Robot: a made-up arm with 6 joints.
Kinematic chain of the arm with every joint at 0, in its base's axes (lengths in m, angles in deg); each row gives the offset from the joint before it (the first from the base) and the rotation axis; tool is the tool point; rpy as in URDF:
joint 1: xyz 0 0 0.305 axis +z
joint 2: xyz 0 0 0 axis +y
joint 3: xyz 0.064 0 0.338 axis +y
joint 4: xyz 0.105 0 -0.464 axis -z
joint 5: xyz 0 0 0 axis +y
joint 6: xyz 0.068 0 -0.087 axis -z
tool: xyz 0 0 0 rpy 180 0 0
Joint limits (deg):
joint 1: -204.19..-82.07
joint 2: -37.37..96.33
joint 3: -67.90..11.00
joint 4: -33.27..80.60
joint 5: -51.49..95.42
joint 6: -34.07..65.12
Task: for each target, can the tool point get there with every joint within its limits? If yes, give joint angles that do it. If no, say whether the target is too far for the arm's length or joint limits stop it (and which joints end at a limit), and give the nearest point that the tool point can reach.
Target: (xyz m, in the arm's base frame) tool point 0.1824 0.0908 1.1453
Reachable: no: joint limits stop it (at a limit: joint 1, joint 2, joint 3, joint 5) | nearest point 0.0822 -0.2315 0.9314 | short by 0.400 m
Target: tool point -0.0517 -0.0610 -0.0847
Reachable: yes | joints -160.03 63.24 -30.11 34.02 77.98 56.41
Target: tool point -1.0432 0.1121 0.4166
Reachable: no: too far | nearest point -0.6962 0.0748 0.3795 | short by 0.351 m
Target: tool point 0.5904 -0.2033 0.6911
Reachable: no: joint limits stop it (at a limit: joint 1, joint 2, joint 4, joint 5) | nearest point 0.1417 -0.3523 0.7065 | short by 0.473 m
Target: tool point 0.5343 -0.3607 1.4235
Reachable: no: too far | nearest point 0.0943 -0.2767 0.9291 | short by 0.667 m
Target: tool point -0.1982 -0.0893 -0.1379
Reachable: yes | joints -155.97 56.26 -34.64 -3.34 29.95 47.47
